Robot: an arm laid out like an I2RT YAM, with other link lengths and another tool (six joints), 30 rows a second.
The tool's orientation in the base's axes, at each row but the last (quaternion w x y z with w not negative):
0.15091 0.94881 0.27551 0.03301
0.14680 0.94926 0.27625 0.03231
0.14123 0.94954 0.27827 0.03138
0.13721 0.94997 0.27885 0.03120
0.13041 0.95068 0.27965 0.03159
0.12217 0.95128 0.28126 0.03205
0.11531 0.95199 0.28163 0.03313
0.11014 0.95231 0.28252 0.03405
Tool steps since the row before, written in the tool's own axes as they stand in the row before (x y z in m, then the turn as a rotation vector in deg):
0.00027 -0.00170 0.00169 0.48 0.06 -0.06
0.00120 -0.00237 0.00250 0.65 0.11 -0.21
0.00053 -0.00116 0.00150 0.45 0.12 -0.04
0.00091 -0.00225 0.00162 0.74 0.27 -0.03
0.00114 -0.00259 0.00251 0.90 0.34 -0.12
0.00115 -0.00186 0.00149 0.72 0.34 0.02
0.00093 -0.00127 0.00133 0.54 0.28 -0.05
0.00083 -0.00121 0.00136 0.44 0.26 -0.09
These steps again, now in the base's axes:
-0.00040 0.00106 -0.00213 0.43 0.22 0.07
0.00015 0.00189 -0.00311 0.58 0.31 0.22
0.00005 0.00084 -0.00178 0.44 0.16 0.06
-0.00019 0.00191 -0.00220 0.76 0.19 0.09
-0.00006 0.00213 -0.00312 0.92 0.24 0.19
0.00018 0.00182 -0.00192 0.79 0.11 0.06
0.00028 0.00127 -0.00160 0.59 0.08 0.11
0.00023 0.00118 -0.00160 0.50 0.05 0.15

